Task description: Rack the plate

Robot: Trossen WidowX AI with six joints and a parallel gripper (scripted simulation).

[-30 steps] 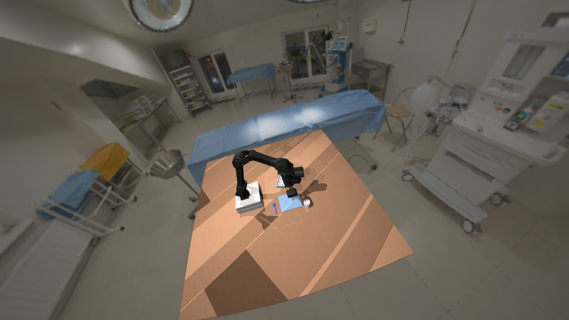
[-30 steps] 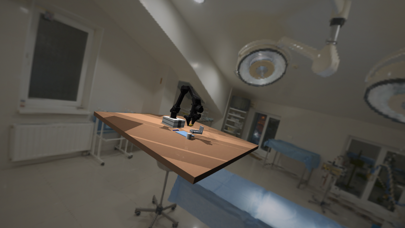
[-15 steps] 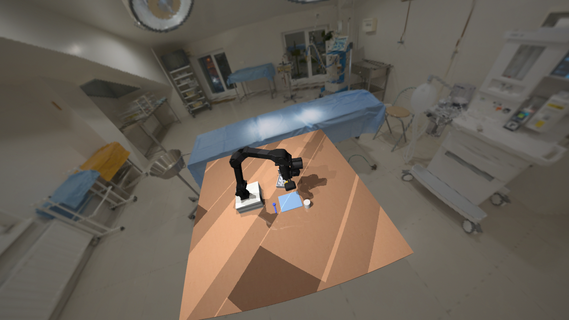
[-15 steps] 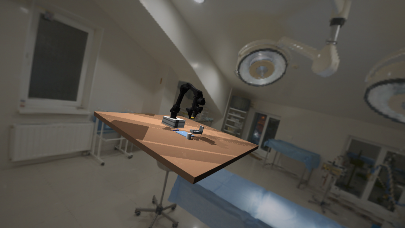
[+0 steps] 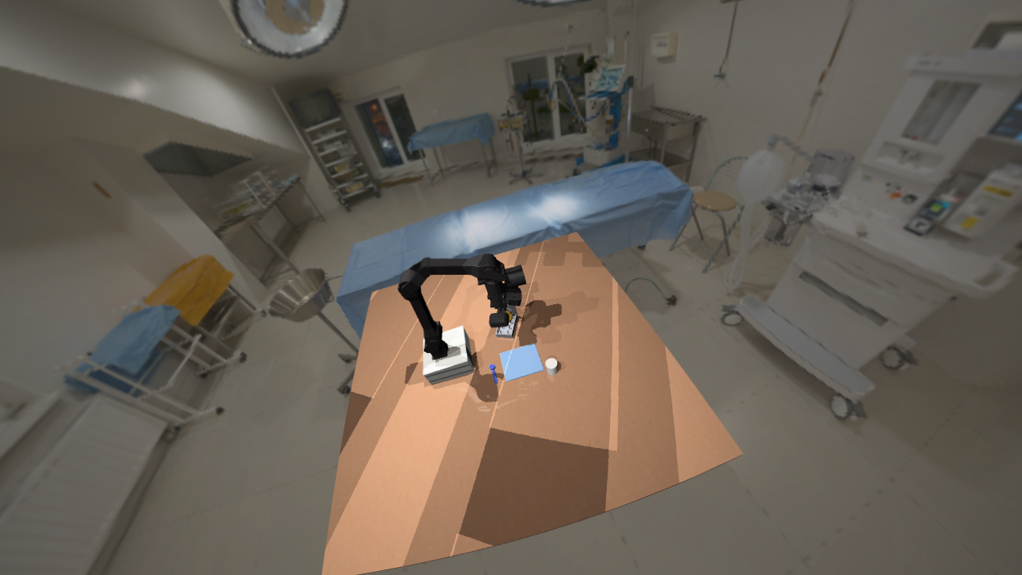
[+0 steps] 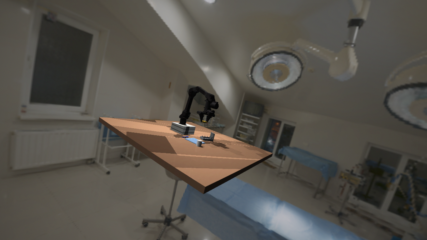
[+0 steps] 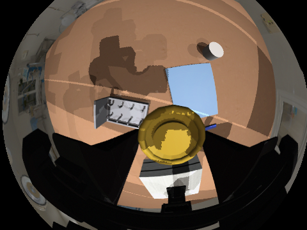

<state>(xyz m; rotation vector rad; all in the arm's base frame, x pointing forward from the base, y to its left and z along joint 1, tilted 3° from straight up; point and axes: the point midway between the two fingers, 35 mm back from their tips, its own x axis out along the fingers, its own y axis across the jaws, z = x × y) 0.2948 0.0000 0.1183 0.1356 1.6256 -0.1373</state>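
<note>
My gripper tip is 1 cm past the grey dish rack, 12 cm to the right of it and 16 cm above it. Round my gripper tip: yellow plate: 1 cm above; then white cup: 13 cm ahead, 15 cm to the right, 16 cm below; then blue utensil: 10 cm behind, 10 cm to the right, 18 cm below.
</note>
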